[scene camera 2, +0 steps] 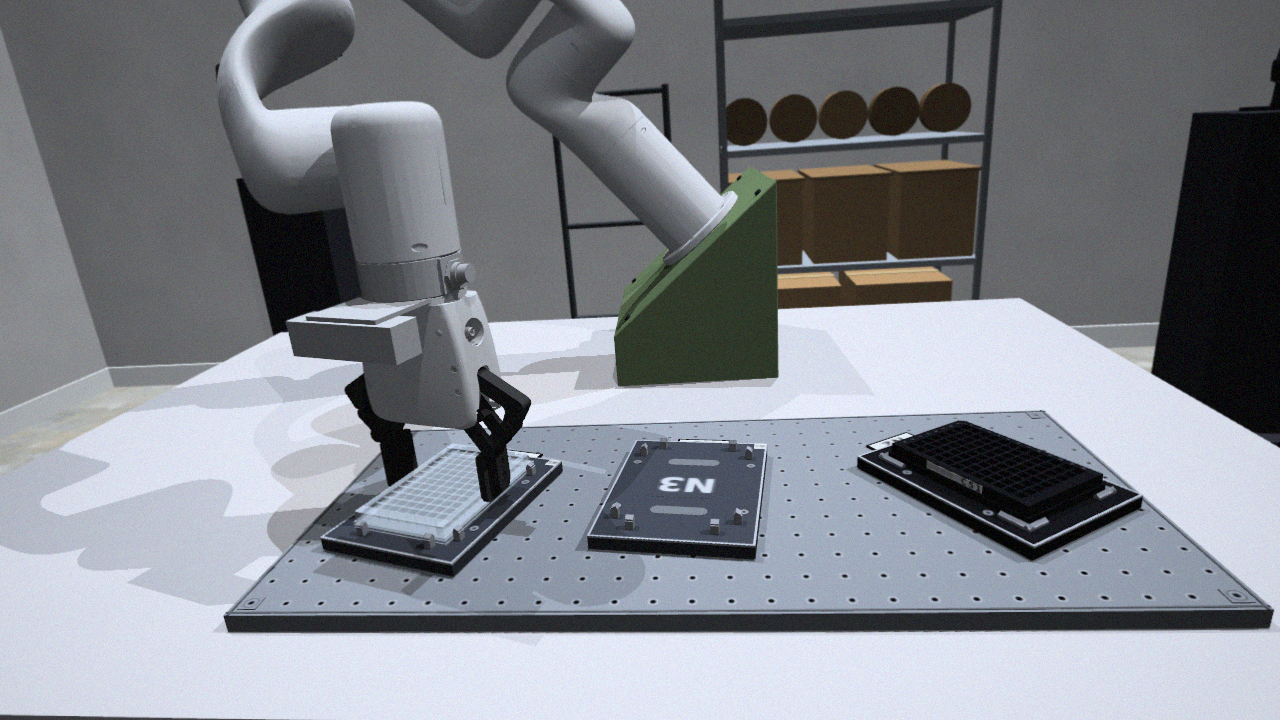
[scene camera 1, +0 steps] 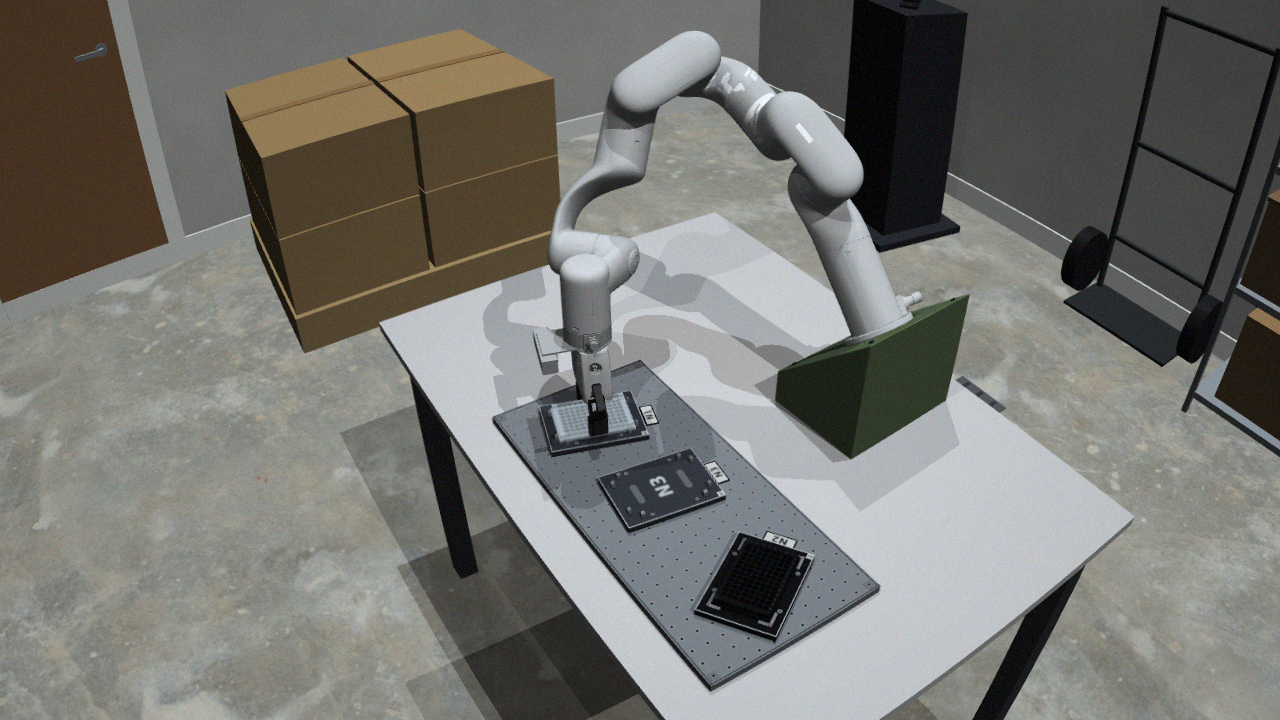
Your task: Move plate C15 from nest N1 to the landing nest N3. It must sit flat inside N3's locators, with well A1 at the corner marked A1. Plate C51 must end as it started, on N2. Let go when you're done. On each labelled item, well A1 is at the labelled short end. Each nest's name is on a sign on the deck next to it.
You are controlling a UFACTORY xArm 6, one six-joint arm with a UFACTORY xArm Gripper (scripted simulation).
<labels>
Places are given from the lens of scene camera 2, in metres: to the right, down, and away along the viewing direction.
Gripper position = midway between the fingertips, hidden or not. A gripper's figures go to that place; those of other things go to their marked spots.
gripper (scene camera 2: 449, 486): -0.16, 0.10, 0.59
clear plate C15 (scene camera 2: 443, 492): -0.15, 0.10, 0.57
black plate C51 (scene camera 2: 1001, 473): 0.27, 0.09, 0.54
nest N3 (scene camera 2: 739, 486): 0.08, 0.10, 0.57
</labels>
